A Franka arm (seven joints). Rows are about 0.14 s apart.
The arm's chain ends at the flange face. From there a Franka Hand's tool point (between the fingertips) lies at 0.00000 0.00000 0.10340 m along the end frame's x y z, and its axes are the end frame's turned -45 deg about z.
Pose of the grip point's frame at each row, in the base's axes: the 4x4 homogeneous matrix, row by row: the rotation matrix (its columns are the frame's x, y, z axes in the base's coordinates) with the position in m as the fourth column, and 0 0 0 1 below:
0.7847 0.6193 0.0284 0.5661; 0.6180 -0.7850 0.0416 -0.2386; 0.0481 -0.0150 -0.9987 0.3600; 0 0 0 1
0.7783 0.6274 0.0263 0.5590; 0.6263 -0.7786 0.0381 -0.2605; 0.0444 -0.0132 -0.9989 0.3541; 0 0 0 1
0.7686 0.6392 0.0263 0.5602; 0.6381 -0.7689 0.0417 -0.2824; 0.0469 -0.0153 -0.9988 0.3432; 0 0 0 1
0.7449 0.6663 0.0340 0.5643; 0.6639 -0.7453 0.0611 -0.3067; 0.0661 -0.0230 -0.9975 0.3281; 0 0 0 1
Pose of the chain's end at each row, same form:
0.9928 -0.1170 0.0284 0.5632; -0.1181 -0.9921 0.0416 -0.2429; 0.0234 -0.0446 -0.9987 0.4633; 0 0 0 1
0.9940 -0.1067 0.0263 0.5563; -0.1077 -0.9934 0.0381 -0.2644; 0.0221 -0.0407 -0.9989 0.4574; 0 0 0 1
0.9955 -0.0915 0.0263 0.5575; -0.0925 -0.9949 0.0417 -0.2867; 0.0223 -0.0440 -0.9988 0.4465; 0 0 0 1
0.9979 -0.0556 0.0340 0.5608; -0.0576 -0.9965 0.0611 -0.3130; 0.0305 -0.0630 -0.9975 0.4312; 0 0 0 1

